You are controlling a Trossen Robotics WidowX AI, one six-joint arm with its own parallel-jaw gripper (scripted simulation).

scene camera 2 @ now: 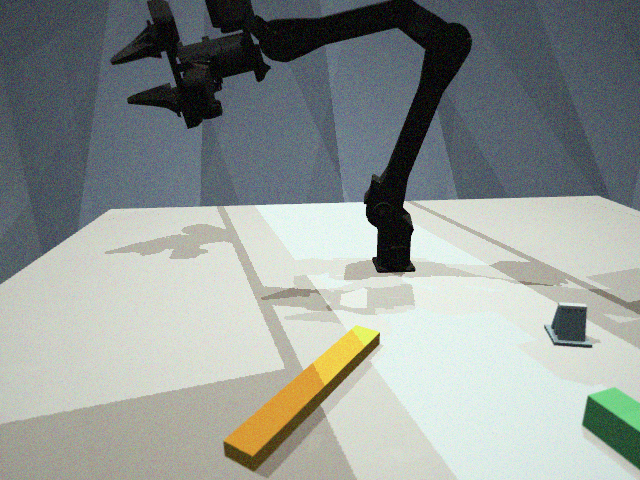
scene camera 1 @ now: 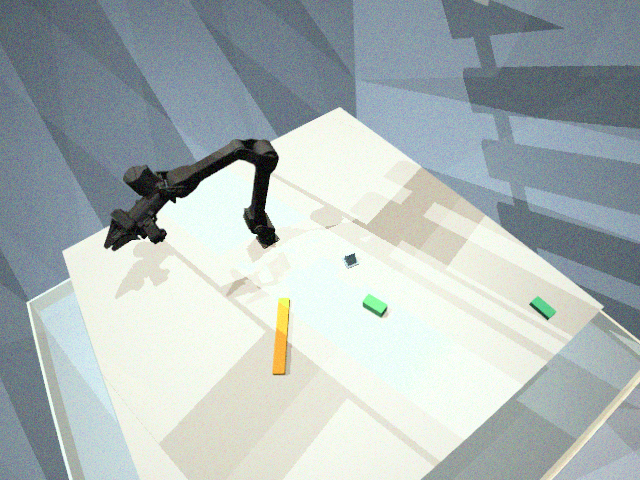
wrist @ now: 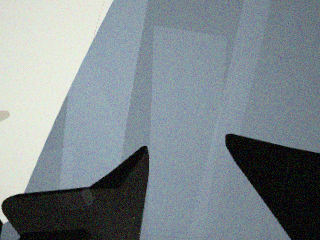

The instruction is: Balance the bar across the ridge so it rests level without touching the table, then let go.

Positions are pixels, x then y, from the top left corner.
Labels:
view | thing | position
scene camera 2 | my gripper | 119,82
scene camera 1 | my gripper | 108,249
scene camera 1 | orange-yellow bar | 280,346
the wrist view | my gripper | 186,145

